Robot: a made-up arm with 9 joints. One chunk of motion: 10 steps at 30 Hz.
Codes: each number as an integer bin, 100 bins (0 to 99) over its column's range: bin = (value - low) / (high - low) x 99, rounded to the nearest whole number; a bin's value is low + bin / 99 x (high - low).
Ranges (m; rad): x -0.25..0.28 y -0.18..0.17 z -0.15..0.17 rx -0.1..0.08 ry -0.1..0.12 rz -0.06..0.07
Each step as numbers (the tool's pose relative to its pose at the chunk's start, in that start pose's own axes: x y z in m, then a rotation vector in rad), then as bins.
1 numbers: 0.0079 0.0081 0.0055 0.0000 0.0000 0.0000
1 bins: 48 53 48 55 45 46
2 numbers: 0.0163 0.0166 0.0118 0.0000 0.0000 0.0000
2 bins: 50 56 50 55 45 46
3 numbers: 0.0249 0.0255 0.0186 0.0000 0.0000 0.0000
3 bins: 51 58 52 55 45 46
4 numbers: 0.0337 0.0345 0.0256 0.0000 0.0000 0.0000
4 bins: 53 61 54 55 45 46
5 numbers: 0.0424 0.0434 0.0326 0.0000 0.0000 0.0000
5 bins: 55 63 56 55 45 46
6 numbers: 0.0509 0.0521 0.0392 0.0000 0.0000 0.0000
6 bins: 56 66 59 55 45 46
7 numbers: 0.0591 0.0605 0.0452 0.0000 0.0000 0.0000
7 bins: 58 68 60 55 45 46
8 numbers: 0.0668 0.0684 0.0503 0.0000 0.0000 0.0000
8 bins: 59 70 62 55 45 46
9 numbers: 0.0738 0.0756 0.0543 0.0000 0.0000 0.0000
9 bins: 60 72 63 55 45 46
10 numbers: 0.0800 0.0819 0.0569 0.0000 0.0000 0.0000
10 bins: 62 74 64 55 45 46
